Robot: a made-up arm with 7 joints.
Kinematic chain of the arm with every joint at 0, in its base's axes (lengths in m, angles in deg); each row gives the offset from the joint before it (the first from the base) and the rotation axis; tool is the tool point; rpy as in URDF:
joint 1: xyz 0 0 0 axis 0.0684 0.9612 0.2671
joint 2: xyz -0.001 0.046 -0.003 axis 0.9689 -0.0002 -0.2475
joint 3: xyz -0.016 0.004 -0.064 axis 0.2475 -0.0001 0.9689
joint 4: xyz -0.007 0 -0.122 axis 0.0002 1 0
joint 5: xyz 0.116 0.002 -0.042 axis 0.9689 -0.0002 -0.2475
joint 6: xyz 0.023 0 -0.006 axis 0.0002 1 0
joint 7: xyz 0.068 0 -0.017 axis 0.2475 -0.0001 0.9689
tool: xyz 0 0 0 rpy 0 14.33 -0.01
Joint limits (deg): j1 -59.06..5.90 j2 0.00..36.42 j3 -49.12..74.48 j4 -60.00..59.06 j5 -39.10..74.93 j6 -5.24..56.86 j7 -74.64..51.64
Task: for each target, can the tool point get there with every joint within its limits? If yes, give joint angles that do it. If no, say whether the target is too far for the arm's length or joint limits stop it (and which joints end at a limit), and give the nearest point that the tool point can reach.
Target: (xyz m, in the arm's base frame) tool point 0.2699 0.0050 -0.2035
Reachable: yes | joints -34.53 30.77 -39.60 8.76 36.00 7.47 -31.94
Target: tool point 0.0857 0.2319 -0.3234
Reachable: yes | joints -9.26 15.77 39.56 35.49 5.70 49.27 -16.34
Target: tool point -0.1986 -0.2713 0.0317
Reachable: no: joint limits stop it (at a limit: joint 1, joint 2, joint 3, joint 4, joint 5) | nearest point 0.0635 -0.1139 0.0240 | short by 0.306 m
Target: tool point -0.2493 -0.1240 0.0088
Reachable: no: joint limits stop it (at a limit: joint 1, joint 2, joint 3, joint 4, joint 6) | nearest point 0.0510 -0.0775 0.0509 | short by 0.307 m
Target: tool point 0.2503 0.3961 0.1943
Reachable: no: too far | nearest point 0.2049 0.2879 0.0735 | short by 0.168 m
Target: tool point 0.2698 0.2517 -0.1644
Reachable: yes | joints -46.12 19.38 44.41 30.88 54.81 42.88 -18.82
